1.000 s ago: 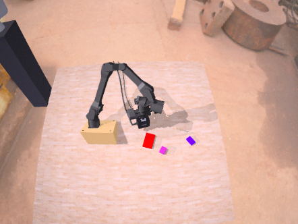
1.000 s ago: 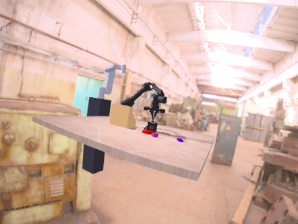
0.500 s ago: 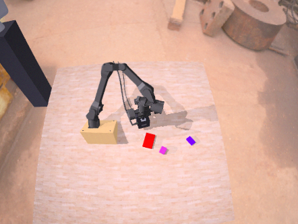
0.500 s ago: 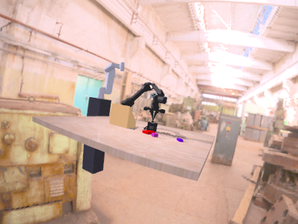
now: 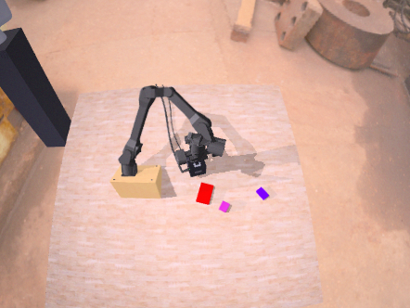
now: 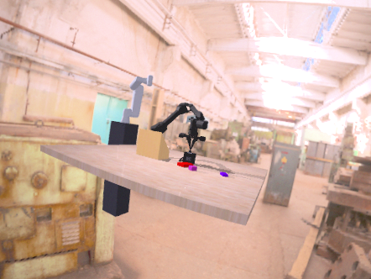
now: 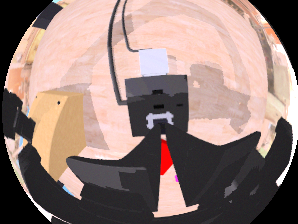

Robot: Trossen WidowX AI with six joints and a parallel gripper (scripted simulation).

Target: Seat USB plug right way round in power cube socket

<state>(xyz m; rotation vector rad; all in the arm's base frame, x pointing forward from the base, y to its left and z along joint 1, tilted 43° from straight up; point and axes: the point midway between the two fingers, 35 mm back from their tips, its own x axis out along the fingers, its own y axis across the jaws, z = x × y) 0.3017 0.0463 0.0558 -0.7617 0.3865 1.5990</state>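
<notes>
The USB plug is 20 mm below my gripper tip. Also, from my gripper tip: flat red block: 30 mm ahead, 120 mm to the right, 100 mm below; magenta block: 120 mm ahead, 190 mm to the right, 90 mm below; USB socket: 40 mm below.
</notes>
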